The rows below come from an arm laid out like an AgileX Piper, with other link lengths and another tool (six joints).
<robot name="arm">
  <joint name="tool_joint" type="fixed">
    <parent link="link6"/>
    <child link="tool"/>
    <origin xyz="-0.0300 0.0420 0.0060" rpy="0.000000 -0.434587 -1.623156"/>
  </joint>
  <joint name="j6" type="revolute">
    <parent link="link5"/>
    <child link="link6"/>
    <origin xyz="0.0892 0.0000 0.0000" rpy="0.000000 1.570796 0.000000"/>
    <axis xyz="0 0 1"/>
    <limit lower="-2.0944" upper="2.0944"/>
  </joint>
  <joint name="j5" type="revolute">
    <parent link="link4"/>
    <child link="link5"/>
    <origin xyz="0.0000 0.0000 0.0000" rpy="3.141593 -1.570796 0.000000"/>
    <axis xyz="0 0 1"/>
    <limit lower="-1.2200" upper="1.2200"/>
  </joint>
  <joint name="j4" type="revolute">
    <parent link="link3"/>
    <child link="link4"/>
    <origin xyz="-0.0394 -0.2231 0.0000" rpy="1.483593 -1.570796 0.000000"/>
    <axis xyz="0 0 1"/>
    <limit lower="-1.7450" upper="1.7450"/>
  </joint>
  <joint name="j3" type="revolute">
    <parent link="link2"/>
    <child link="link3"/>
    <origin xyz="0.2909 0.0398 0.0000" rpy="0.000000 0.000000 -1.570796"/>
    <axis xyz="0 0 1"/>
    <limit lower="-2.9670" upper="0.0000"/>
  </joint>
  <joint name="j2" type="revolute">
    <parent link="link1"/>
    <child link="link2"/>
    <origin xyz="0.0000 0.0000 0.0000" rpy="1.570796 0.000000 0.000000"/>
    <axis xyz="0 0 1"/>
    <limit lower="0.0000" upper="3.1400"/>
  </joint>
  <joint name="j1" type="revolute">
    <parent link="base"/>
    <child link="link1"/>
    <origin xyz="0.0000 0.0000 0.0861" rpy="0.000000 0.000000 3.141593"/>
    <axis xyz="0 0 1"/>
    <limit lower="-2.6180" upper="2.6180"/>
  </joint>
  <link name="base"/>
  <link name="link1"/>
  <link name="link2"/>
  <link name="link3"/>
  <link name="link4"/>
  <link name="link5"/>
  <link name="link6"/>
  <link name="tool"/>
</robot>
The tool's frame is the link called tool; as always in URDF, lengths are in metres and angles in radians.
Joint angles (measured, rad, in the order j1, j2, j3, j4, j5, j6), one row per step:
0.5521 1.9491 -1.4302 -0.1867 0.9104 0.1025
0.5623 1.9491 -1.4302 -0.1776 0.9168 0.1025
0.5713 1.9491 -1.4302 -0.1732 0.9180 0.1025
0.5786 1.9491 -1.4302 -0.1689 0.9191 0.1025
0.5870 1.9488 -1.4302 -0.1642 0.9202 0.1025
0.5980 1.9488 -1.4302 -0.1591 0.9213 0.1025
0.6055 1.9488 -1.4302 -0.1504 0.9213 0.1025
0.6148 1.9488 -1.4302 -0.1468 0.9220 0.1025
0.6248 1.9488 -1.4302 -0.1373 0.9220 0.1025
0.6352 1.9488 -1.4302 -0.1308 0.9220 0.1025
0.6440 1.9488 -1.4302 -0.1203 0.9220 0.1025
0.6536 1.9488 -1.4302 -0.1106 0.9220 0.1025
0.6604 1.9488 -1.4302 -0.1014 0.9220 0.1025
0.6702 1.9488 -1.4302 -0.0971 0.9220 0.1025
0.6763 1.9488 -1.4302 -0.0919 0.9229 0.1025
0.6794 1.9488 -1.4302 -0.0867 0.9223 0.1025
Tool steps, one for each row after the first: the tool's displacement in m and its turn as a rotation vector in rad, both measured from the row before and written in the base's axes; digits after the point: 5 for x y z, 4 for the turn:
-0.00295 0.00332 0.00024 0.0033 0.0095 0.0053
-0.00208 0.00283 0.00009 0.0027 0.0031 0.0070
-0.00176 0.00234 0.00008 0.0026 0.0030 0.0053
-0.00204 0.00264 0.00019 0.0031 0.0030 0.0063
-0.00260 0.00337 0.00010 0.0032 0.0034 0.0087
-0.00201 0.00279 0.00015 0.0065 0.0045 0.0039
-0.00220 0.00276 0.00007 0.0022 0.0024 0.0077
-0.00263 0.00349 0.00017 0.0070 0.0050 0.0060
-0.00260 0.00329 0.00012 0.0048 0.0035 0.0077
-0.00250 0.00320 0.00020 0.0077 0.0057 0.0044
-0.00267 0.00331 0.00020 0.0070 0.0053 0.0055
-0.00204 0.00253 0.00020 0.0066 0.0051 0.0030
-0.00247 0.00284 0.00009 0.0031 0.0024 0.0080
-0.00177 0.00191 0.00013 0.0031 0.0036 0.0038
-0.00096 0.00126 0.00011 0.0041 0.0025 0.0010

